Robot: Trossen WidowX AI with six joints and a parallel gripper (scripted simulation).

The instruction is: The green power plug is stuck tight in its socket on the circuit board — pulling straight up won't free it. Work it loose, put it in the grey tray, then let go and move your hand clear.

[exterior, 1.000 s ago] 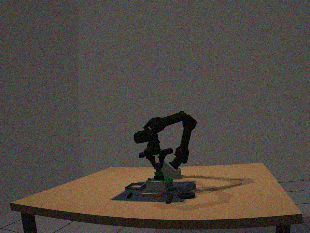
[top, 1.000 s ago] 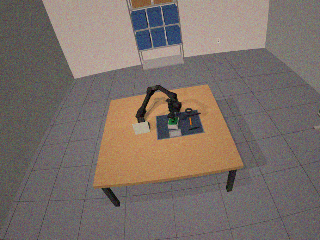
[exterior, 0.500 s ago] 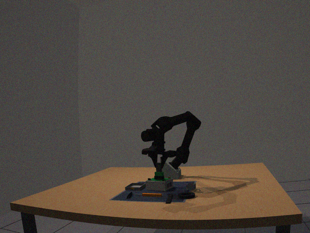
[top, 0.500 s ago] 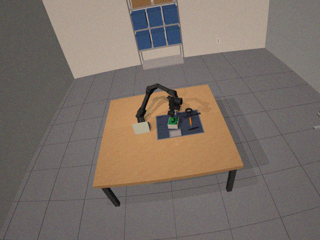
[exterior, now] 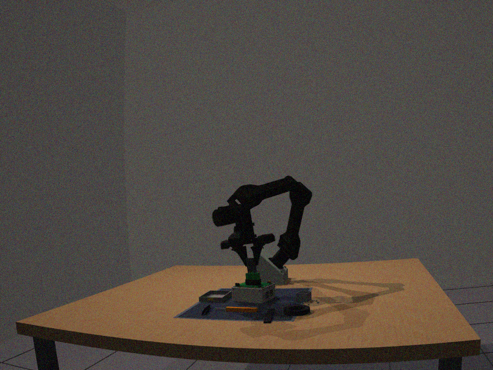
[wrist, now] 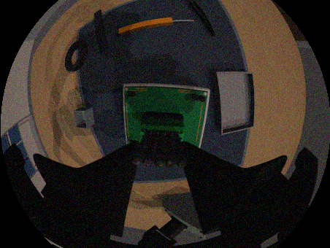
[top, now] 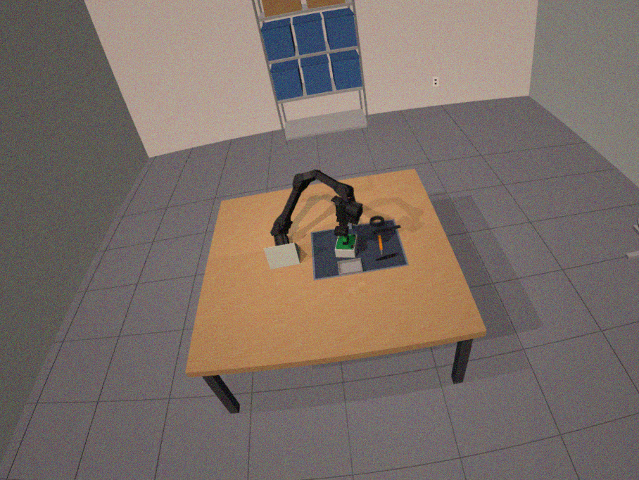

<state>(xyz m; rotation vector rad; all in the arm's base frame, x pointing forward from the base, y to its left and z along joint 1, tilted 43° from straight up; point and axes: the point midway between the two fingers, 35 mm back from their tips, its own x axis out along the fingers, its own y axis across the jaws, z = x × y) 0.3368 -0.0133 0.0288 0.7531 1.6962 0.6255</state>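
Now: gripper tip 30 mm above the green power plug. The rest, counted from my gripper tip: dark blue mat (50 mm ahead, 10 mm to the left, 120 mm below); then grey tray (10 mm ahead, 140 mm to the right, 120 mm below); then orange screwdriver (170 mm ahead, 20 mm to the left, 110 mm below).
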